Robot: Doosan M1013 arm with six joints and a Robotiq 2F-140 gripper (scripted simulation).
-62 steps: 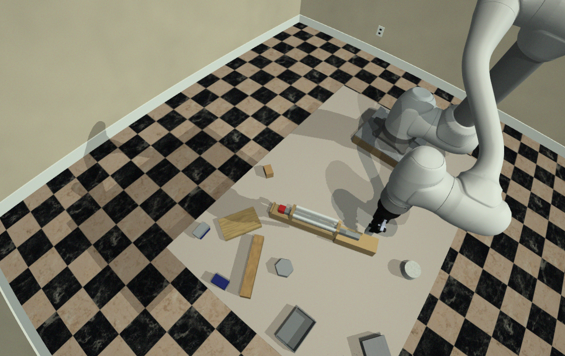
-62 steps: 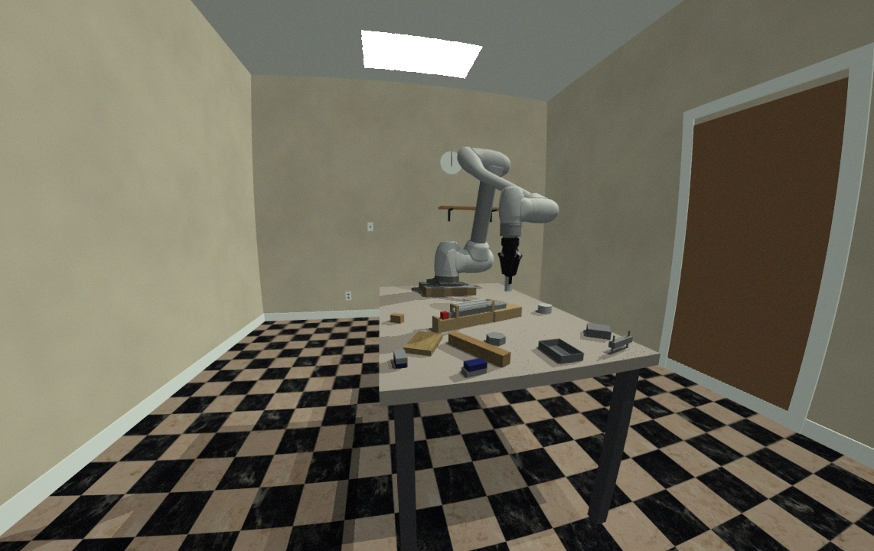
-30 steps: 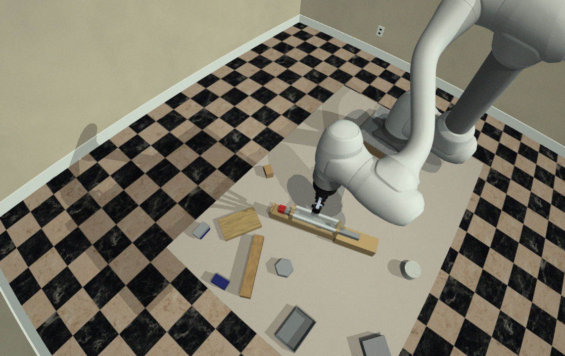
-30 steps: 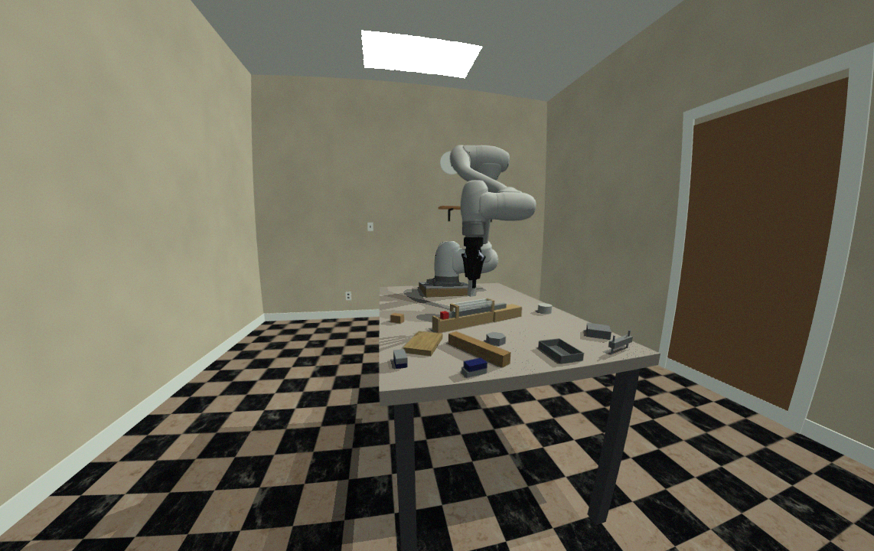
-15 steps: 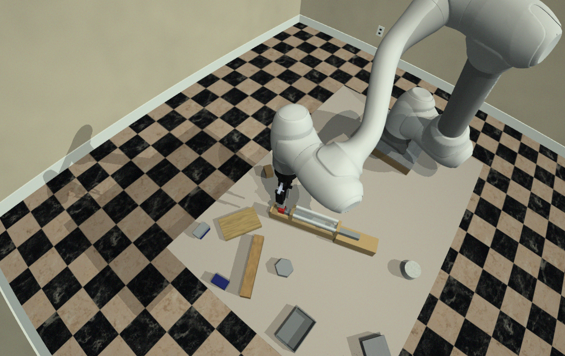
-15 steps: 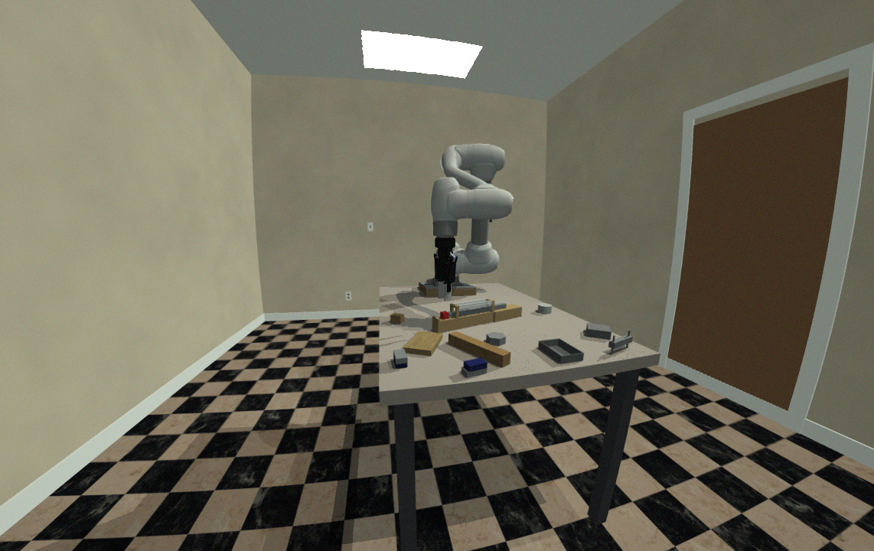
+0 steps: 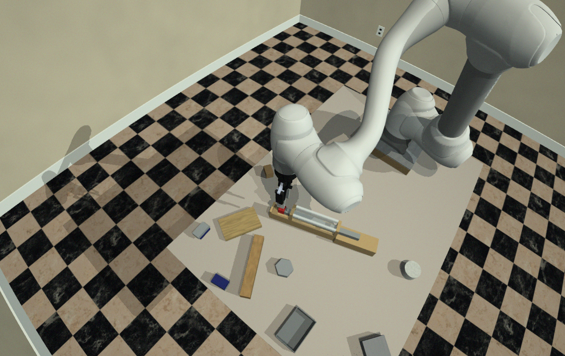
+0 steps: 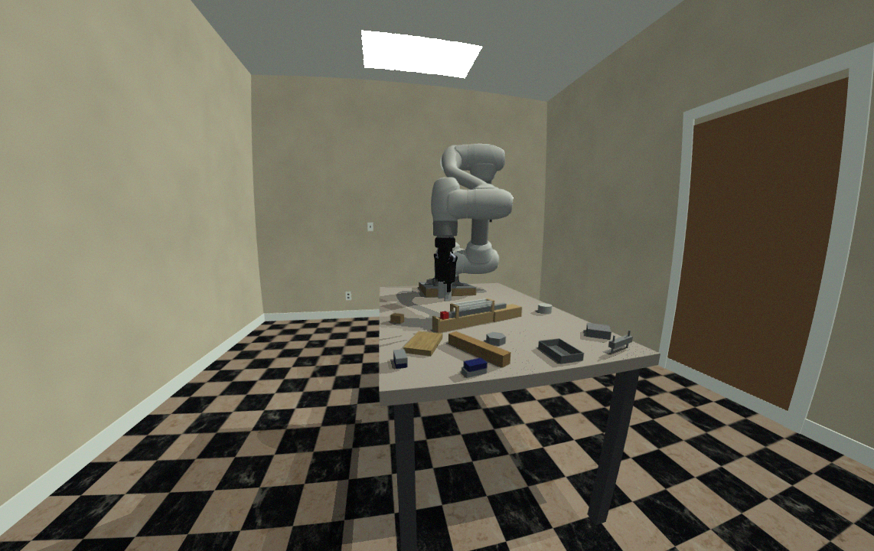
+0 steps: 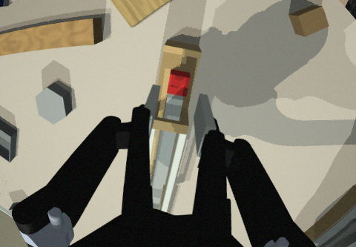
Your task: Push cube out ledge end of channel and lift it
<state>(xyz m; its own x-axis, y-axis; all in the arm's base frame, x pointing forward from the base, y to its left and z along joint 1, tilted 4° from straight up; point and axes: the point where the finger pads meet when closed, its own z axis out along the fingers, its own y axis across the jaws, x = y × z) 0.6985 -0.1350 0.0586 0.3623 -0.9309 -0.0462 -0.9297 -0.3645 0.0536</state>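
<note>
The red cube lies 90 mm below my hand. Round my hand: small wooden block 110 mm behind, 180 mm to the right, 140 mm below; wooden board 140 mm ahead, 90 mm to the right, 140 mm below; raised frame 50 mm behind, 130 mm to the left, 100 mm below.
</note>
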